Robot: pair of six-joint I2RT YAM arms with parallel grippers.
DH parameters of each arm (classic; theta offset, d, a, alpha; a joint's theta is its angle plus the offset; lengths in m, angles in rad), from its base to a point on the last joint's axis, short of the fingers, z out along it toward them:
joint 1: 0 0.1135 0.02 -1.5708
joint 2: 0 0 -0.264 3.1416
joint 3: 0.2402 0 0.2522 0
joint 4: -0.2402 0 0.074 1.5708
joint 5: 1.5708 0 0 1.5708
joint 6: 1.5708 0.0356 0 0
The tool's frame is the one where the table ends.
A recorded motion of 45 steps. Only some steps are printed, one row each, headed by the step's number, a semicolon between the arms.
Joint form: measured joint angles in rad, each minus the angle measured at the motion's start. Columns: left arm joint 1, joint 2, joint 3, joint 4, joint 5, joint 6; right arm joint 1, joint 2, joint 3, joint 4, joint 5, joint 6.
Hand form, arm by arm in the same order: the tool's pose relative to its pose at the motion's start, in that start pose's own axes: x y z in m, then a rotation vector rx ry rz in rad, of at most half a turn. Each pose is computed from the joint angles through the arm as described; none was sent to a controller.
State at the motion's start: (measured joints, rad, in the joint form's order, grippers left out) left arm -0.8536 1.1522 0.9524 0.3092 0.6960 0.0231; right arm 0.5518 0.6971 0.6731 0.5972 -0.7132 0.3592
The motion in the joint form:
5: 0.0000 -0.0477 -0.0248 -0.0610 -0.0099 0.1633; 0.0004 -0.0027 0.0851 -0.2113 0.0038 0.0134
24: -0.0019 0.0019 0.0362 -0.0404 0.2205 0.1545; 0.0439 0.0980 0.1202 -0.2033 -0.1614 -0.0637
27: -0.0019 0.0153 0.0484 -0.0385 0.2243 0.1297; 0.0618 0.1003 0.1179 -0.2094 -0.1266 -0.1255
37: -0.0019 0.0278 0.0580 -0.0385 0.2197 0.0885; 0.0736 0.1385 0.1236 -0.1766 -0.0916 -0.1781
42: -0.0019 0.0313 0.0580 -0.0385 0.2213 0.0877; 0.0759 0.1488 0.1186 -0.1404 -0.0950 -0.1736
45: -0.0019 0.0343 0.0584 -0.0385 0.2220 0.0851; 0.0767 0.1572 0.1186 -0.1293 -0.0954 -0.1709
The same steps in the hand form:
5: 0.0021 -0.0072 -0.0089 -0.0068 0.0303 0.1390; -0.0091 -0.0004 0.0041 0.0366 0.0860 0.0942
24: -0.0084 -0.0074 0.0001 0.2219 -0.0182 0.1493; 0.0031 -0.0060 0.0227 -0.1530 0.1708 0.0802
27: -0.0092 -0.0054 0.0027 0.2258 -0.0163 0.1251; 0.0053 -0.0053 0.0246 -0.1390 0.1647 0.0298
37: -0.0090 -0.0032 0.0051 0.2215 -0.0093 0.0820; 0.0095 -0.0106 0.0315 -0.1201 0.1532 -0.0211
42: -0.0081 -0.0027 0.0058 0.2233 -0.0069 0.0787; 0.0103 -0.0114 0.0331 -0.1292 0.1388 -0.0296
45: -0.0074 -0.0023 0.0063 0.2241 -0.0049 0.0742; 0.0114 -0.0125 0.0343 -0.1306 0.1371 -0.0284

